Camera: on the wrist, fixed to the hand. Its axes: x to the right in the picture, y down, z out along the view.
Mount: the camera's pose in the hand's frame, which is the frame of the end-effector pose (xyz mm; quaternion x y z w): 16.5 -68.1 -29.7 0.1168 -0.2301 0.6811 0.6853
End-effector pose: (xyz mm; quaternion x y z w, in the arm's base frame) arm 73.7 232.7 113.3 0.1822 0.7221 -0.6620 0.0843
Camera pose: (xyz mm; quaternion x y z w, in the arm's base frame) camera 36.6 260.6 173.6 0.4742 0.2740 -0.5225 0.6535
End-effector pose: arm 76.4 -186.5 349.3 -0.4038 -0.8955 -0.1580 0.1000
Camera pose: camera 15.7 -228.4 368.2 -0.9113 -0.3801 0.1573 0.0173
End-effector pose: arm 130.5 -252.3 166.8 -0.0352 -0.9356 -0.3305 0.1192
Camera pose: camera 110.6 -324.2 151.7 -0.7234 -0.6832 -0.0279 0.0956
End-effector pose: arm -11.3 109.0 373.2 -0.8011 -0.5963 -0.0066 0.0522
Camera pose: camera -70.1 141.3 409.1 0.9504 -0.1242 -0.2850 0.0034
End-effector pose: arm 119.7 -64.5 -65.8 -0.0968 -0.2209 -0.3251 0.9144
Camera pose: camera 97.8 -135.6 -82.1 -0.1848 -0.3338 0.4481 0.8085
